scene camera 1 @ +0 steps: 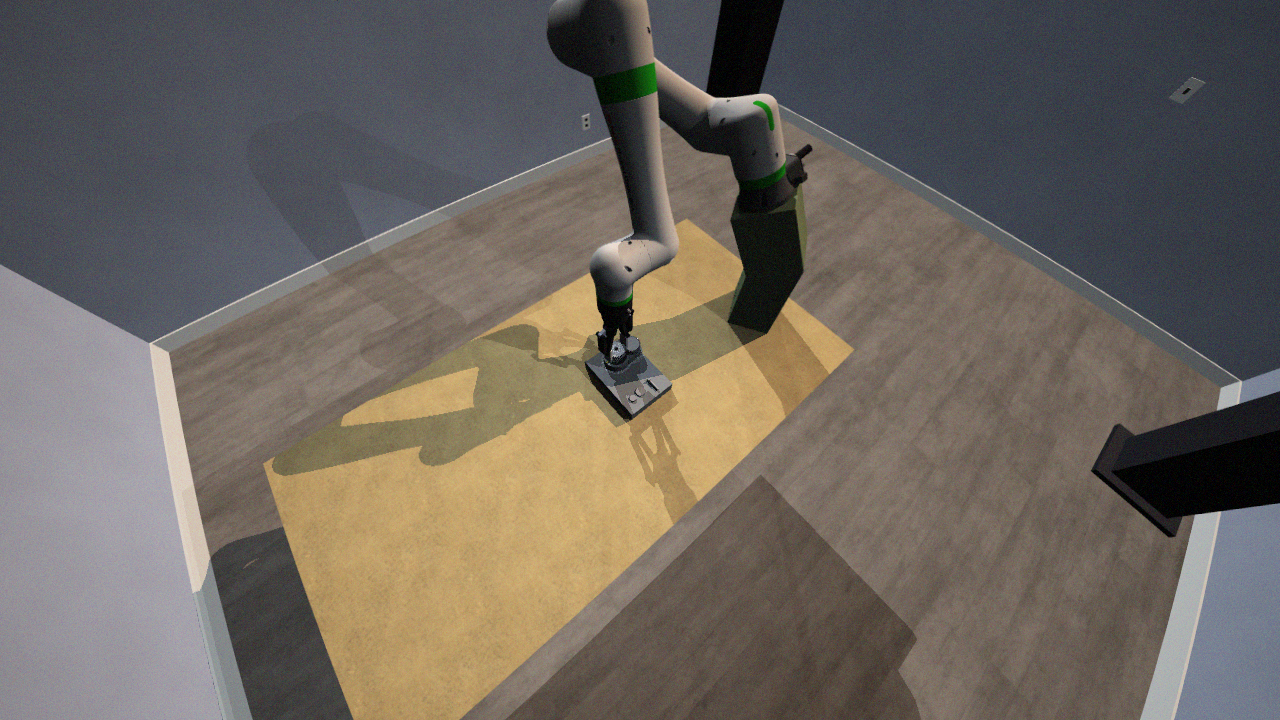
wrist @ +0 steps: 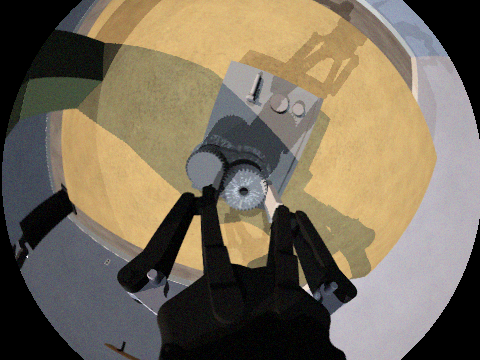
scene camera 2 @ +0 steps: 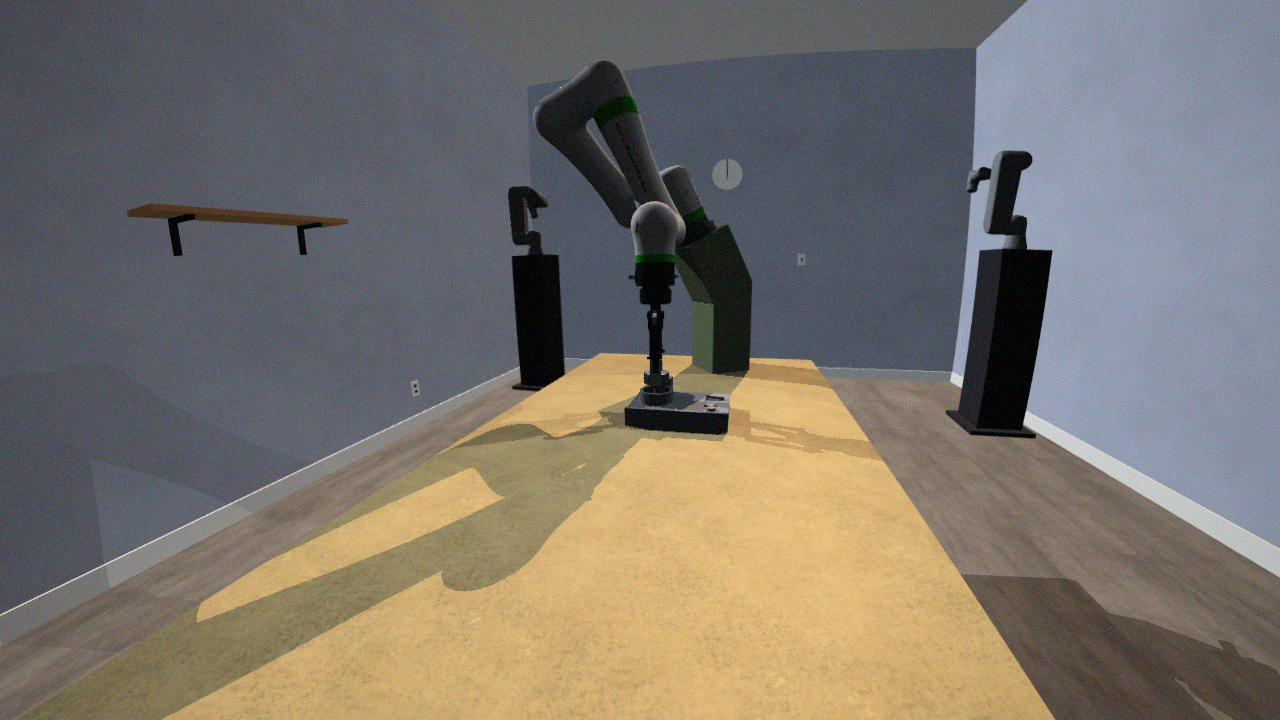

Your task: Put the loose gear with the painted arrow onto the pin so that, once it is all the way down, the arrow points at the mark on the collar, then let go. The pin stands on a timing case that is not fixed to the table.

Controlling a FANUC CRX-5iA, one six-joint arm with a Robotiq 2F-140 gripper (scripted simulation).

Scene:
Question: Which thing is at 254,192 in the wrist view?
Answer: A toothed gear.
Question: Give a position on a dark grey timing case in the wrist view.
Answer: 245,132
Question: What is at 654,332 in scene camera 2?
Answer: The gripper.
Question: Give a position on a dark grey timing case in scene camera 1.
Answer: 620,379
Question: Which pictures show the dark grey timing case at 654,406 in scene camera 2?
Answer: Scene camera 1, the wrist view and scene camera 2: all of them.

